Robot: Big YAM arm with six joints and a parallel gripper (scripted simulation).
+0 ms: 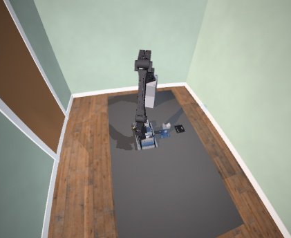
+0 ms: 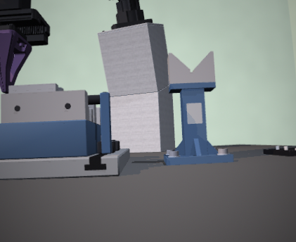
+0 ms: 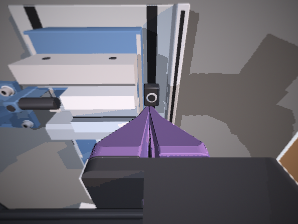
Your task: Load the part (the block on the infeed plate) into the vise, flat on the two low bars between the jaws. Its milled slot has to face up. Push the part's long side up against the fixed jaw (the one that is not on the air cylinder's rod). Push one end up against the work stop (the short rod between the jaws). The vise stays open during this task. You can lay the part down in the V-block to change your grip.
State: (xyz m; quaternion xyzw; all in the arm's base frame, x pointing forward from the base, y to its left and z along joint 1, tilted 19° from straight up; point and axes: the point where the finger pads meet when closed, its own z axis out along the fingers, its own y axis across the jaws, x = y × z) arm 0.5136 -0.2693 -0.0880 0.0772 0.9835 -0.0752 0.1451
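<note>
My hand is 1 cm short of the part, 4 cm to the right of it and 1 cm above it. The rest, counted from my hand: dark work stop rod: 2 cm ahead, 11 cm to the left, 2 cm below; then moving jaw: 2 cm behind, 7 cm to the left, 3 cm below; then fixed jaw: 4 cm ahead, 6 cm to the left, 3 cm below.
</note>
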